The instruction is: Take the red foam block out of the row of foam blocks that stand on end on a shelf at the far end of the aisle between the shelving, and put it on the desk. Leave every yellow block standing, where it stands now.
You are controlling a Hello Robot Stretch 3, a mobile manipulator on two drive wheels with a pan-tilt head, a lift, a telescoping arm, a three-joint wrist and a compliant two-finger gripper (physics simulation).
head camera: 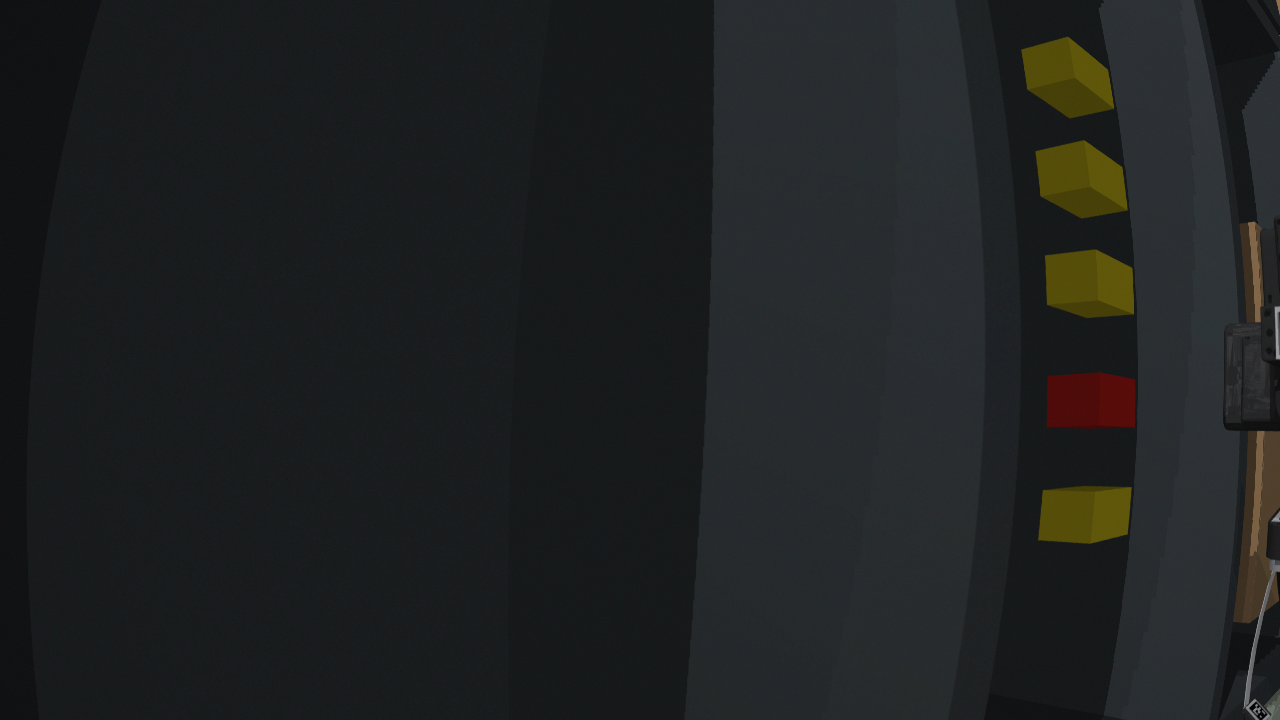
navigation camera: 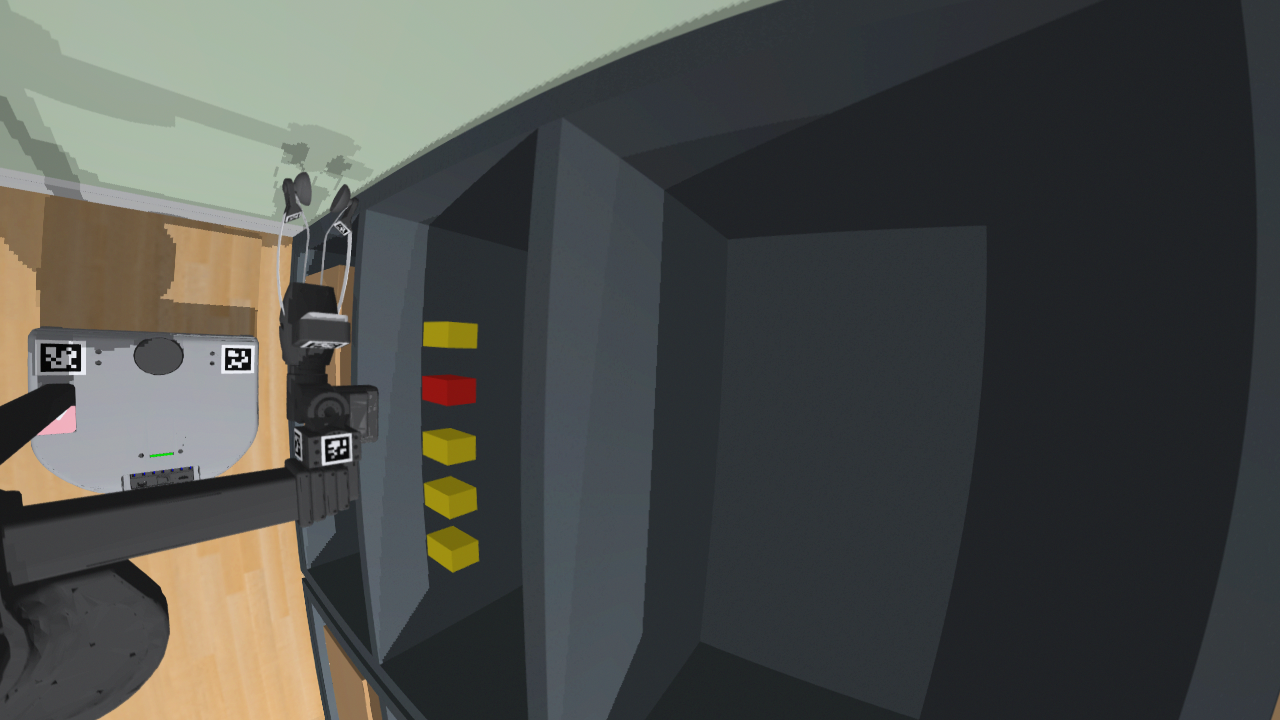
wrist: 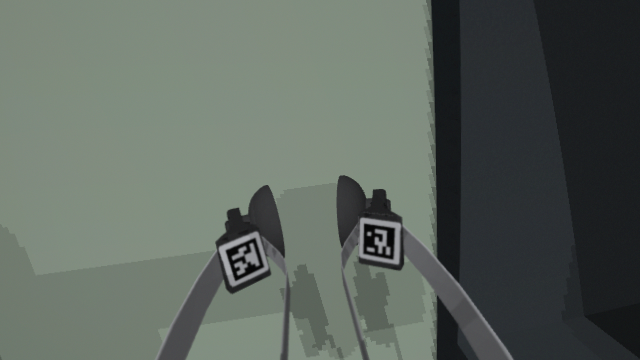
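Where they show: gripper, fingertip midpoint: (navigation camera: 324,178); robot's base, origin of the base link: (navigation camera: 160,353).
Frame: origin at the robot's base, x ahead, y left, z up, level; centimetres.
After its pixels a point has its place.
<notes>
The red foam block (head camera: 1090,401) {x -3.0, y -38.8, z 62.4 cm} (navigation camera: 448,390) {x -2.7, y -38.1, z 62.4 cm} stands in a row with several yellow blocks on a dark shelf. One yellow block (head camera: 1084,514) {x 6.7, y -38.6, z 62.3 cm} (navigation camera: 450,334) {x 7.0, y -38.1, z 62.3 cm} is on one side of it. Another yellow block (head camera: 1089,283) {x -13.1, y -38.9, z 62.3 cm} (navigation camera: 448,446) {x -12.6, y -38.2, z 62.4 cm} is the nearest on its other side, with more beyond. The blocks stand apart from each other. My gripper (navigation camera: 320,198) {x 25.4, y -14.8, z 67.8 cm} (wrist: 307,205) {x 25.4, y -14.8, z 67.8 cm} is open and empty, in front of the shelving near its end, pointing toward the green wall. It touches no block. In the head camera view a part of the wrist shows at the right edge. The desk does not show.
The shelf unit (navigation camera: 547,358) {x 4.8, y -25.8, z 99.1 cm} has boards above and below the row of blocks. A cardboard box (head camera: 1262,519) {x 8.8, y -27.6, z 33.5 cm} (navigation camera: 344,295) {x 14.2, y -28.9, z 34.6 cm} lies on a lower shelf behind the wrist. The green wall (navigation camera: 268,80) {x 32.1, y -6.7, z 73.2 cm} (wrist: 200,100) closes off the aisle beyond the fingers. The robot's base (navigation camera: 179,411) {x -10.7, y -3.1, z 16.0 cm} stands on the wooden floor.
</notes>
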